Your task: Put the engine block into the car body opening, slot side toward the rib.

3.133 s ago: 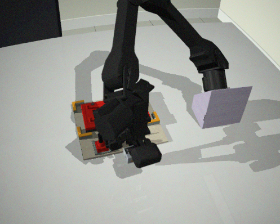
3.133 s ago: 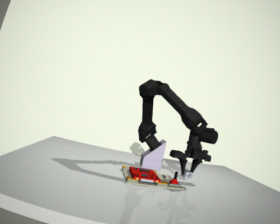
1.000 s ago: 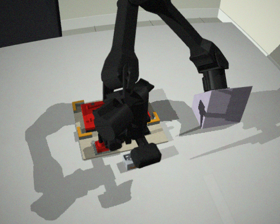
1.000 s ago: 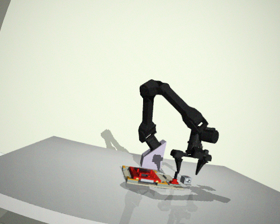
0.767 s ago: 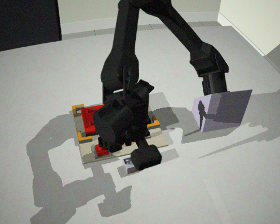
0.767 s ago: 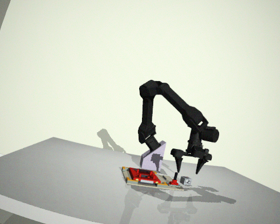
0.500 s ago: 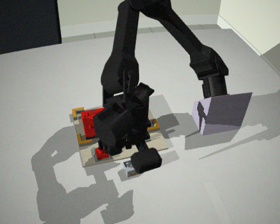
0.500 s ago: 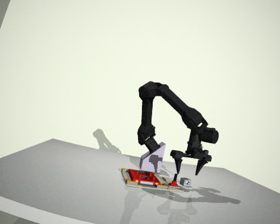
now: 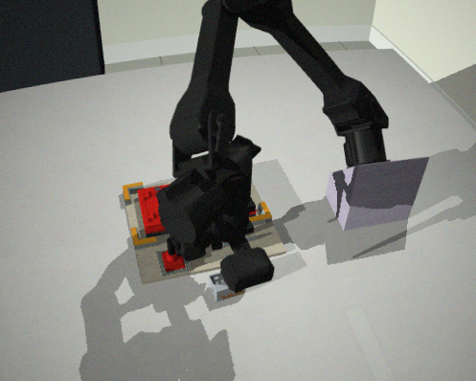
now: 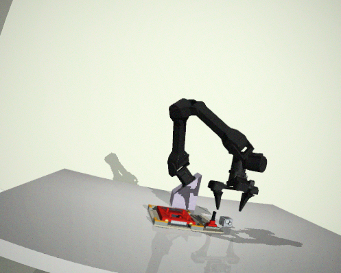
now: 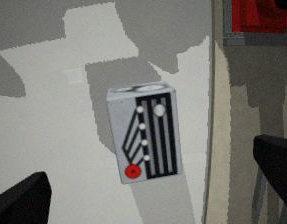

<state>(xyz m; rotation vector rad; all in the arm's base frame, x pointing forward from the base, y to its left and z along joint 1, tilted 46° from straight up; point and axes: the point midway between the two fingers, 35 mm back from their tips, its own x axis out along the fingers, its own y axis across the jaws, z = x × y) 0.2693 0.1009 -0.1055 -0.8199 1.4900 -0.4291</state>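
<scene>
The engine block lies 5 cm below my gripper tip and 1 cm to the right of it. Round my gripper tip: black peg (8 cm ahead, 6 cm to the right, 2 cm below); then beige baseplate (17 cm to the right, 5 cm below, 4 cm ahead).
</scene>
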